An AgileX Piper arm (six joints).
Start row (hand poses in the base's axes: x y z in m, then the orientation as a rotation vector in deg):
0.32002, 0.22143, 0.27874, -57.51, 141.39, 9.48
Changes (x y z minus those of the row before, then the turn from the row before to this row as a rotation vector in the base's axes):
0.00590, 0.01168, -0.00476, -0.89, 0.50, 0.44
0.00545, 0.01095, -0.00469, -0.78, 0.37, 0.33
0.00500, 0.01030, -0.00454, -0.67, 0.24, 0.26
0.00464, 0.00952, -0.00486, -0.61, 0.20, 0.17
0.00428, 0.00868, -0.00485, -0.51, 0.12, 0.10
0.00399, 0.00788, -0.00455, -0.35, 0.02, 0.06
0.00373, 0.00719, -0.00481, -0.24, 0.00, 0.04
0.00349, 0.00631, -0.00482, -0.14, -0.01, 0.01
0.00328, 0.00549, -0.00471, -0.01, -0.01, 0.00
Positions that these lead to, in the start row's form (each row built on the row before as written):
0.32592, 0.23311, 0.27398, -58.51, 141.92, 8.81
0.33137, 0.24406, 0.26929, -59.31, 142.34, 8.16
0.33637, 0.25436, 0.26475, -59.95, 142.64, 7.55
0.34101, 0.26388, 0.25989, -60.45, 142.93, 6.96
0.34529, 0.27256, 0.25504, -60.80, 143.15, 6.43
0.34928, 0.28044, 0.25049, -61.02, 143.25, 6.03
0.35301, 0.28763, 0.24568, -61.17, 143.30, 5.74
0.35650, 0.29394, 0.24086, -61.24, 143.33, 5.56
0.35978, 0.29943, 0.23615, -61.24, 143.32, 5.54

